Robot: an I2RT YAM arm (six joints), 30 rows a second.
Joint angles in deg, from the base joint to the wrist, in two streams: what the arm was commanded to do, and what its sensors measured. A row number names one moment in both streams.
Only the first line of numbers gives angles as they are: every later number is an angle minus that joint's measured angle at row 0.
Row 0, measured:
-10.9 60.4 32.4 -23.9 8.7 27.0
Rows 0 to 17, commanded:
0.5 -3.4 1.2 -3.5 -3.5 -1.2
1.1 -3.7 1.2 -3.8 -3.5 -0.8
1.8 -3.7 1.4 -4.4 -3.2 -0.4
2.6 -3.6 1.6 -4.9 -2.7 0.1
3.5 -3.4 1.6 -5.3 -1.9 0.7
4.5 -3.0 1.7 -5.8 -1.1 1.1
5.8 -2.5 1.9 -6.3 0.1 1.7
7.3 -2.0 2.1 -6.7 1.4 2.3
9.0 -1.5 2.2 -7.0 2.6 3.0
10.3 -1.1 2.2 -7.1 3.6 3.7
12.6 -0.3 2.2 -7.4 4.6 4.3
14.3 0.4 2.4 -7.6 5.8 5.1
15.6 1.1 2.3 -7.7 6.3 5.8
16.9 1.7 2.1 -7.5 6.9 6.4
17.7 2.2 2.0 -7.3 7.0 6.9
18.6 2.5 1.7 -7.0 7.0 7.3
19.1 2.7 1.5 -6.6 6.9 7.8
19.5 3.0 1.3 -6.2 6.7 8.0
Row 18, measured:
17.7 2.4 0.1 -6.4 4.1 4.9
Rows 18 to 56, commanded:
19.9 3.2 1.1 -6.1 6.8 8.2
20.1 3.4 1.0 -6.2 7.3 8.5
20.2 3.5 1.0 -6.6 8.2 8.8
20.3 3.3 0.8 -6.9 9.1 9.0
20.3 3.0 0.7 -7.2 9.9 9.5
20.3 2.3 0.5 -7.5 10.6 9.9
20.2 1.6 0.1 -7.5 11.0 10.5
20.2 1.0 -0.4 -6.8 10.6 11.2
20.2 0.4 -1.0 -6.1 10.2 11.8
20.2 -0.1 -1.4 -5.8 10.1 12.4
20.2 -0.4 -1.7 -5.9 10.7 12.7
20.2 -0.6 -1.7 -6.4 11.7 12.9
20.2 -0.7 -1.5 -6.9 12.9 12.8
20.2 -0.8 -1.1 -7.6 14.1 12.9
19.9 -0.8 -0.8 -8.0 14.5 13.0
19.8 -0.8 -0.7 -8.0 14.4 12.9
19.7 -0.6 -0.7 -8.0 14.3 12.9
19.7 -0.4 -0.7 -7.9 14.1 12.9
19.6 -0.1 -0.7 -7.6 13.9 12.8
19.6 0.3 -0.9 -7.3 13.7 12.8
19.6 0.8 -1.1 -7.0 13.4 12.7
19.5 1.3 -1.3 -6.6 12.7 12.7
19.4 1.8 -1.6 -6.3 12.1 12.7
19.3 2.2 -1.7 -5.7 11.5 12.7
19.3 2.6 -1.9 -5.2 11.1 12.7
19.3 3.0 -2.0 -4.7 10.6 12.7
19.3 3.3 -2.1 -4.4 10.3 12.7
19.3 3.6 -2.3 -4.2 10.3 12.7
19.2 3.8 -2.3 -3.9 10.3 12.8
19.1 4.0 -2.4 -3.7 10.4 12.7
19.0 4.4 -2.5 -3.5 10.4 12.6
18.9 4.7 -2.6 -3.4 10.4 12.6
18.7 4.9 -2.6 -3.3 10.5 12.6
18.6 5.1 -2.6 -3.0 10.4 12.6
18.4 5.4 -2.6 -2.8 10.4 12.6
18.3 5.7 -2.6 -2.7 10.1 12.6
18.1 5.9 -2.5 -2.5 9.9 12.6
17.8 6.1 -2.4 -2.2 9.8 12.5
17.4 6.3 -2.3 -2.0 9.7 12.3
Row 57, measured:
18.6 4.9 -2.3 -4.2 10.5 11.8
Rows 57 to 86, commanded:
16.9 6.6 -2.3 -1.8 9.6 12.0
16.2 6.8 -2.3 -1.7 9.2 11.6
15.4 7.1 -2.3 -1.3 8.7 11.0
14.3 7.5 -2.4 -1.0 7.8 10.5
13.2 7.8 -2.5 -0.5 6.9 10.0
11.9 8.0 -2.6 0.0 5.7 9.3
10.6 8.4 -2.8 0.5 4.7 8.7
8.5 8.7 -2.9 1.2 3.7 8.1
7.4 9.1 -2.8 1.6 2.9 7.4
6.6 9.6 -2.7 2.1 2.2 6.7
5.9 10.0 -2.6 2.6 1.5 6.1
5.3 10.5 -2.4 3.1 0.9 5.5
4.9 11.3 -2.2 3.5 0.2 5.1
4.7 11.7 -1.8 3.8 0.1 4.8
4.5 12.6 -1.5 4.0 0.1 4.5
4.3 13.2 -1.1 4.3 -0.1 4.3
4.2 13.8 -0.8 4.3 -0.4 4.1
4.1 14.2 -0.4 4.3 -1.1 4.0
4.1 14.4 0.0 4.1 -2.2 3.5
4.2 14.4 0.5 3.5 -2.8 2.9
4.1 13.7 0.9 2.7 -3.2 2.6
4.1 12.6 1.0 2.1 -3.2 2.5
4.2 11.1 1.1 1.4 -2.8 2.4
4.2 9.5 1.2 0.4 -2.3 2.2
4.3 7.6 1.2 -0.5 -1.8 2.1
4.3 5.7 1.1 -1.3 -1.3 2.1
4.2 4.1 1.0 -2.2 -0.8 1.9
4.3 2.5 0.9 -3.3 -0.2 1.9
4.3 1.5 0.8 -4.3 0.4 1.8
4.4 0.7 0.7 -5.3 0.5 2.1
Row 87, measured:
4.3 4.9 0.8 -0.3 -0.2 2.6
